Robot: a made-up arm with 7 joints.
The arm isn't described. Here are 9 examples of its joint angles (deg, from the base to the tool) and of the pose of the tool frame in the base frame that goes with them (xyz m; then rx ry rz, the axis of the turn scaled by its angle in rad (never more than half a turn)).
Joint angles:
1: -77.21 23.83 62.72 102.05 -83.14 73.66 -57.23
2: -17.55 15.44 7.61 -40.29 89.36 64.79 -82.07
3: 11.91 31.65 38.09 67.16 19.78 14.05 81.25
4: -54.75 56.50 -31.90 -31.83 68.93 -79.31 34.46
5: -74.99 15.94 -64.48 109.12 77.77 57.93 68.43
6: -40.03 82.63 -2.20 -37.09 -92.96 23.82 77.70
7: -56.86 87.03 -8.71 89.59 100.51 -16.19 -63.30
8: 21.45 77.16 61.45 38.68 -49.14 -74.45 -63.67
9: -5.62 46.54 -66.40 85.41 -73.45 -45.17 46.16
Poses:
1: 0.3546 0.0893 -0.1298 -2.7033 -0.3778 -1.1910
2: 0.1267 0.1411 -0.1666 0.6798 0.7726 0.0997
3: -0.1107 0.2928 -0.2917 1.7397 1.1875 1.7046
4: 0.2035 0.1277 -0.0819 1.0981 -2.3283 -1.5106
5: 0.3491 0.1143 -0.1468 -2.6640 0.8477 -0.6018
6: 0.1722 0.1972 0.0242 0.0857 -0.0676 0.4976
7: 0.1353 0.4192 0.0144 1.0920 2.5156 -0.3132
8: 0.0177 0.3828 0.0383 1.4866 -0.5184 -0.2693
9: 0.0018 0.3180 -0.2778 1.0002 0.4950 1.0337
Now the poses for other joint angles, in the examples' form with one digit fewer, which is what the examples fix.
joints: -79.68 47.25 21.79 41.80 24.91 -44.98 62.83
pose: 0.316 0.226 0.060 0.174 -1.613 1.225
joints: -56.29 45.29 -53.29 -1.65 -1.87 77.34 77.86
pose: 0.281 0.134 -0.154 1.604 -0.233 1.026
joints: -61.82 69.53 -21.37 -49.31 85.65 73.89 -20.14
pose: 0.170 0.176 0.048 1.327 -0.841 1.258
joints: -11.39 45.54 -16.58 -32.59 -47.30 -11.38 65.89
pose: 0.131 0.155 -0.159 -0.344 -0.154 0.498
